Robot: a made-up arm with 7 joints. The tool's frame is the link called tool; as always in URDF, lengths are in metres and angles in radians. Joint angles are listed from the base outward.
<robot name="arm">
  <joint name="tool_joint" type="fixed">
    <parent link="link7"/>
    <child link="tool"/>
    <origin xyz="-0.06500 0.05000 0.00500"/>
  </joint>
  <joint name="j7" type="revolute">
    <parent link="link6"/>
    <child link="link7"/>
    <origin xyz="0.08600 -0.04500 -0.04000"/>
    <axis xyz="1 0 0"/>
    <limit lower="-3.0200" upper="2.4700"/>
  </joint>
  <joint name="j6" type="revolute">
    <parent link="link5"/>
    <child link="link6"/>
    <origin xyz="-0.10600 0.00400 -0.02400"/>
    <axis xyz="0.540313 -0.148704 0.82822"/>
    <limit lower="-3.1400" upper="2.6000"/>
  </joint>
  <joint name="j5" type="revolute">
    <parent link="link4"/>
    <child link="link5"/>
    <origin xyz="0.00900 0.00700 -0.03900"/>
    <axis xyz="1 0 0"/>
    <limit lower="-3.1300" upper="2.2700"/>
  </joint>
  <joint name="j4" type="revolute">
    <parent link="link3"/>
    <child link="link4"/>
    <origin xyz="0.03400 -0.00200 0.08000"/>
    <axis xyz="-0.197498 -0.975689 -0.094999"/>
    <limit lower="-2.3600" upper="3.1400"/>
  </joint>
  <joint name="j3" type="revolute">
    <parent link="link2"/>
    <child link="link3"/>
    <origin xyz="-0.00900 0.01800 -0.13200"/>
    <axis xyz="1 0 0"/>
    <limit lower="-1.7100" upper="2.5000"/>
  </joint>
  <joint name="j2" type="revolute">
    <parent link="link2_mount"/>
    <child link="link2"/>
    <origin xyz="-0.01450 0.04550 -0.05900"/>
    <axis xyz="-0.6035 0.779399 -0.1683"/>
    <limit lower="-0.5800" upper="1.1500"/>
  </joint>
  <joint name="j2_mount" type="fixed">
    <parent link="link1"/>
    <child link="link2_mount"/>
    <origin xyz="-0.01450 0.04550 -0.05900"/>
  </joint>
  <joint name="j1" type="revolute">
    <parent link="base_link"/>
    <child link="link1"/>
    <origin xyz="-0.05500 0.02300 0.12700"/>
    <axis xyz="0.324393 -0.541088 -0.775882"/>
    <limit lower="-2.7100" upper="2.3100"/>
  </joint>
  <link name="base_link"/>
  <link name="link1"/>
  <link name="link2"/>
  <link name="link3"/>
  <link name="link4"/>
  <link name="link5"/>
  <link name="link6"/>
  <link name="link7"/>
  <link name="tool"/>
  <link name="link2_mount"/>
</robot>
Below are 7 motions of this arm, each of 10 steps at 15 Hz.
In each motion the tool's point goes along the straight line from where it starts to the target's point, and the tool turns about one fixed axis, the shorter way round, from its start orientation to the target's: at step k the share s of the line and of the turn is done. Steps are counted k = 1, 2, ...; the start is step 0. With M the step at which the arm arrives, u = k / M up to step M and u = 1 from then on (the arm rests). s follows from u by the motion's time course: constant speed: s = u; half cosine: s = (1 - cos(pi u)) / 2; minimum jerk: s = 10 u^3 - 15 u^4 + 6 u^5.
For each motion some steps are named. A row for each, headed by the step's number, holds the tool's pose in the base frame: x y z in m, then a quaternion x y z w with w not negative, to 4 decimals.
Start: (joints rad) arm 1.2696 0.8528 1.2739 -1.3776 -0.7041 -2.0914 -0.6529
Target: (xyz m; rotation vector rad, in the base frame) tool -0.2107 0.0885 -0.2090 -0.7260 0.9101 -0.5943
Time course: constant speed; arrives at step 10
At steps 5, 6, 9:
5: -0.1721 0.0972 -0.1359 -0.3615 0.5131 -0.2486 0.7377
6: -0.1798 0.0954 -0.1505 -0.3571 0.4956 -0.2544 0.7497
9: -0.2030 0.0902 -0.1944 -0.3428 0.4418 -0.2711 0.7835

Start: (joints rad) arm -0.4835 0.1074 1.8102 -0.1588 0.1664 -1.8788 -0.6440
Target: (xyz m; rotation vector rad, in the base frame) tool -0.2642 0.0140 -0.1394 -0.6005 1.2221 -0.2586
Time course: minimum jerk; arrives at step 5
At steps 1, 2, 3, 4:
1: -0.3057 0.0052 -0.0888 -0.2226 0.7463 0.0563 0.6248
2: -0.2943 0.0076 -0.1028 -0.2397 0.7018 0.0078 0.6708
3: -0.2782 0.0110 -0.1224 -0.2610 0.6314 -0.0605 0.7277
4: -0.2668 0.0135 -0.1363 -0.2741 0.5762 -0.1086 0.7623

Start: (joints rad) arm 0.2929 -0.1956 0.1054 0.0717 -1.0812 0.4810 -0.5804
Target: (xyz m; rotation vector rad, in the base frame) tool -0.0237 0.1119 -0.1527 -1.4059 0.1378 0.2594
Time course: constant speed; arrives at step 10
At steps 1, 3, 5, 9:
1: -0.0340 0.1273 -0.1565 -0.5556 -0.0854 0.0097 0.8270
3: -0.0317 0.1239 -0.1556 -0.5777 -0.0525 0.0342 0.8139
5: -0.0294 0.1205 -0.1548 -0.5984 -0.0195 0.0586 0.7988
9: -0.0248 0.1136 -0.1531 -0.6357 0.0466 0.1069 0.7631

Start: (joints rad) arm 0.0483 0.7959 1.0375 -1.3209 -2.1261 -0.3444 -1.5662
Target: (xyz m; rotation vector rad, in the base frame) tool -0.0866 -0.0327 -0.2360 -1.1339 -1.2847 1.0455
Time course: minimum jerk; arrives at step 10
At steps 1, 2, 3, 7, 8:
1: -0.1037 -0.0931 -0.0284 -0.7898 -0.1998 0.5278 0.2403
2: -0.1028 -0.0901 -0.0387 -0.7795 -0.2192 0.5272 0.2578
3: -0.1010 -0.0837 -0.0607 -0.7554 -0.2599 0.5246 0.2943
7: -0.0894 -0.0426 -0.2018 -0.5415 -0.4931 0.4645 0.4979
8: -0.0876 -0.0362 -0.2239 -0.5000 -0.5237 0.4487 0.5238

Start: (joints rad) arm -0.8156 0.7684 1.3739 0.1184 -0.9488 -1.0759 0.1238
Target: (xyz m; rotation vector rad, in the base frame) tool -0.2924 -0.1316 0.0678 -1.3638 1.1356 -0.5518
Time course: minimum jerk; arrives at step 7
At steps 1, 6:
1: -0.2665 -0.1223 0.0277 -0.6145 0.2429 -0.1945 0.7250
6: -0.2918 -0.1314 0.0668 -0.5891 0.4840 -0.2370 0.6020

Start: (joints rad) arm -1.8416 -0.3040 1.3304 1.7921 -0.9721 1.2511 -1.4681
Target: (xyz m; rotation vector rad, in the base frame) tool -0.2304 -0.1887 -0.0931 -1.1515 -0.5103 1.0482
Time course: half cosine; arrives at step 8
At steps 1, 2, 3, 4, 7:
1: -0.2248 -0.1242 -0.1459 -0.5188 -0.2869 0.3657 0.7175
2: -0.2255 -0.1314 -0.1400 -0.5186 -0.2804 0.3775 0.7141
3: -0.2264 -0.1423 -0.1311 -0.5181 -0.2706 0.3949 0.7088
4: -0.2275 -0.1552 -0.1205 -0.5172 -0.2589 0.4153 0.7021
7: -0.2302 -0.1861 -0.0952 -0.5138 -0.2300 0.4635 0.6843

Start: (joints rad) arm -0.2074 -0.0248 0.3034 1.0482 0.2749 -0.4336 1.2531
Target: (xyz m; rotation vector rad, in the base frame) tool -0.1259 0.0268 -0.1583 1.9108 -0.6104 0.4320
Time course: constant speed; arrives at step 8
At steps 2, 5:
2: -0.1084 0.0683 -0.1558 0.6840 -0.3695 0.0972 0.6214
5: -0.1171 0.0475 -0.1570 0.7443 -0.3137 0.1394 0.5729

